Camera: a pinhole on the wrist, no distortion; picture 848 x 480 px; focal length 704.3 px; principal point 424.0 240.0 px. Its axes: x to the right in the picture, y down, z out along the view. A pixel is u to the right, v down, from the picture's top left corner.
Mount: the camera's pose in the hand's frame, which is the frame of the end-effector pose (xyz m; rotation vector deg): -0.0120 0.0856 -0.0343 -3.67 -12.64 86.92
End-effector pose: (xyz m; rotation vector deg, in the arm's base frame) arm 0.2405 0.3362 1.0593 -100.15 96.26 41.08
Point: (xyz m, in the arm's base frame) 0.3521 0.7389 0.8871
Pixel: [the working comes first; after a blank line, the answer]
In the camera's frame: -0.1503 0.0319 0.4828

205 287
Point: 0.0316 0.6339 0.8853
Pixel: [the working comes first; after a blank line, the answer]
In the camera's frame: 0.1627 0.0107 0.3589

743 261
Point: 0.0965 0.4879 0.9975
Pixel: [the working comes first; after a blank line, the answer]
In the camera's frame: 0.0761 0.0211 0.1842

715 321
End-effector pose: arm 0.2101 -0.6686 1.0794 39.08 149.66 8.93
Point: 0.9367 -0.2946 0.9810
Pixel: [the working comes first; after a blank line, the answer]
In the camera's frame: 0.5689 0.2835 0.4411

outside the picture
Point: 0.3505 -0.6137 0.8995
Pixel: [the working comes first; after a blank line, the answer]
In the camera's frame: 0.0125 -0.0442 0.2537

459 117
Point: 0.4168 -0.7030 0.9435
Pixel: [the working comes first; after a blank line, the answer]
In the camera's frame: -0.0320 0.0660 0.2678

340 413
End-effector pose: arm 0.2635 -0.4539 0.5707 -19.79 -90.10 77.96
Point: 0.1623 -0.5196 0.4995
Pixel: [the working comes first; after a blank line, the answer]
In the camera's frame: 0.0063 -0.0037 0.1474

454 222
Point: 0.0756 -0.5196 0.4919
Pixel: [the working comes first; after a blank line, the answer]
In the camera's frame: 0.0533 -0.0503 0.2039

608 66
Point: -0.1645 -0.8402 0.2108
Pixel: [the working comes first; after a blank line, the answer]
In the camera's frame: 0.3054 0.1550 0.5696

802 432
